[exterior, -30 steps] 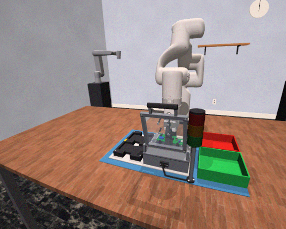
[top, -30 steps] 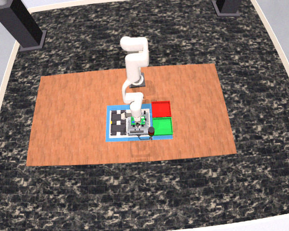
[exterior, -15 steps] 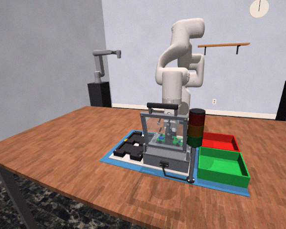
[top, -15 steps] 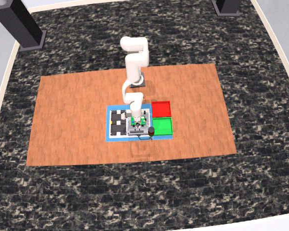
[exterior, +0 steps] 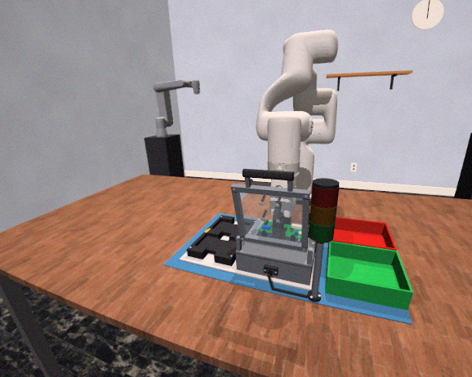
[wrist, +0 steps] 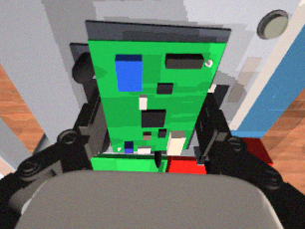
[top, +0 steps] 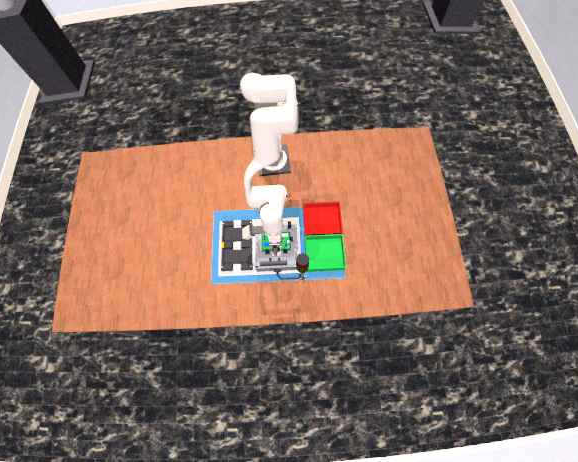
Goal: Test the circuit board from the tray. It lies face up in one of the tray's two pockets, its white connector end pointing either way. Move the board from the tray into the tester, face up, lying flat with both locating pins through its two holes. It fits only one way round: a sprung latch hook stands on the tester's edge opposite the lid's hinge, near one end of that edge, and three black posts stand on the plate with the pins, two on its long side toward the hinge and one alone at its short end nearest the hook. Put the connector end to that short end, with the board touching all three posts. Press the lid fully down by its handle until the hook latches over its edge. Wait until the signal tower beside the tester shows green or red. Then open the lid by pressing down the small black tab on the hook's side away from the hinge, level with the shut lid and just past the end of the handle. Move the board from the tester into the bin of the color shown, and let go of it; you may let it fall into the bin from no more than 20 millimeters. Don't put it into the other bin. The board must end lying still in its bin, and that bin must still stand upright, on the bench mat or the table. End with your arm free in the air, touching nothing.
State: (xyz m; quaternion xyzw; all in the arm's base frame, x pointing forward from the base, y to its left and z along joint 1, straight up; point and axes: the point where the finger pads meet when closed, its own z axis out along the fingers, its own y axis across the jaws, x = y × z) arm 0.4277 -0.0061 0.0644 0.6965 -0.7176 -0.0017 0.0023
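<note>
Now: the green circuit board right at my hand. Round my hand: small black tab 60 mm behind, 60 mm to the left, 10 mm above; clear lid 120 mm ahead, 100 mm above; tester plate 10 mm ahead, 10 mm to the left, 10 mm below.
</note>
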